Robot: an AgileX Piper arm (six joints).
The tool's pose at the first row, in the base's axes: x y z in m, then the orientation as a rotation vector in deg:
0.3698, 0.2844, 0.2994, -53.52, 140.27, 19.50
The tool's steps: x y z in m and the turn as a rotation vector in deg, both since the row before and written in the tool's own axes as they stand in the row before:
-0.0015, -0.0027, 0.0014, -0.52, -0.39, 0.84
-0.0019, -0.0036, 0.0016, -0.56, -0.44, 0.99
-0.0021, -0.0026, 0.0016, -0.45, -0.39, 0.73
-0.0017, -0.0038, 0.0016, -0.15, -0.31, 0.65
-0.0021, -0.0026, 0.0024, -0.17, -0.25, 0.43
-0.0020, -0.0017, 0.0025, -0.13, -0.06, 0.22
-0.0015, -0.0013, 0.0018, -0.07, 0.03, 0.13
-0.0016, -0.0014, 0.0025, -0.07, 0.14, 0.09
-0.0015, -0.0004, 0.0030, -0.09, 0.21, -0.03
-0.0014, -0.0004, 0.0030, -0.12, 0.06, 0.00
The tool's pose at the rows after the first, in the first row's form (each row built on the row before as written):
0.3731, 0.2838, 0.2989, -52.58, 140.39, 20.59
0.3773, 0.2828, 0.2983, -51.46, 140.54, 21.80
0.3810, 0.2826, 0.2979, -50.62, 140.58, 22.76
0.3852, 0.2813, 0.2971, -49.78, 140.64, 23.29
0.3892, 0.2814, 0.2960, -49.24, 140.64, 23.74
0.3925, 0.2822, 0.2948, -49.01, 140.70, 24.00
0.3950, 0.2827, 0.2940, -48.90, 140.79, 24.13
0.3979, 0.2835, 0.2926, -48.88, 140.96, 24.20
0.4002, 0.2852, 0.2909, -49.04, 141.14, 24.23
0.4025, 0.2869, 0.2891, -49.11, 141.19, 24.36

